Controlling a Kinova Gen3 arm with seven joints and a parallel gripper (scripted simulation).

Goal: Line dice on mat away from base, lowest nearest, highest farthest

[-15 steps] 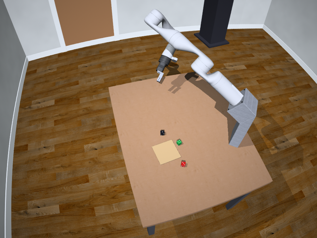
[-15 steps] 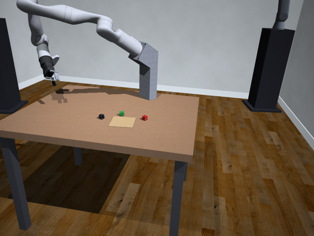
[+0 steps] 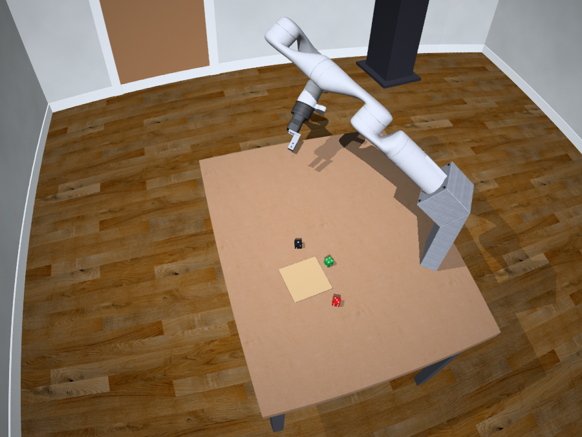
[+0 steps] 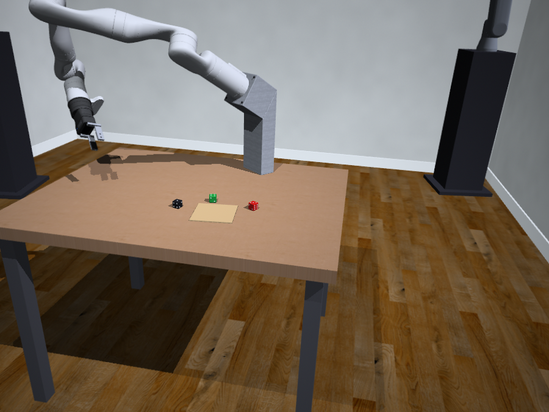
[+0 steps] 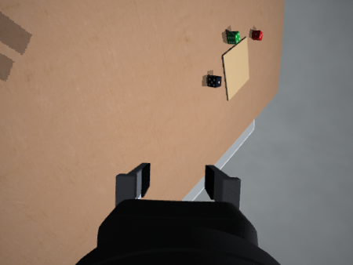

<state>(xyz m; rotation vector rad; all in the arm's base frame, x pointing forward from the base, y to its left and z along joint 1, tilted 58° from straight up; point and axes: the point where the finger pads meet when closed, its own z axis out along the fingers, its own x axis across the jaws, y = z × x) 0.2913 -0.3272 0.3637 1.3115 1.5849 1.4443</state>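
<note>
The black die is 120 mm ahead of my hand, 300 mm to the left of it and 180 mm below it. Also, from my hand: green die 60 mm ahead, 410 mm to the left, 180 mm below; tan mat 160 mm ahead, 430 mm to the left, 190 mm below; red die 120 mm ahead, 560 mm to the left, 180 mm below.
</note>
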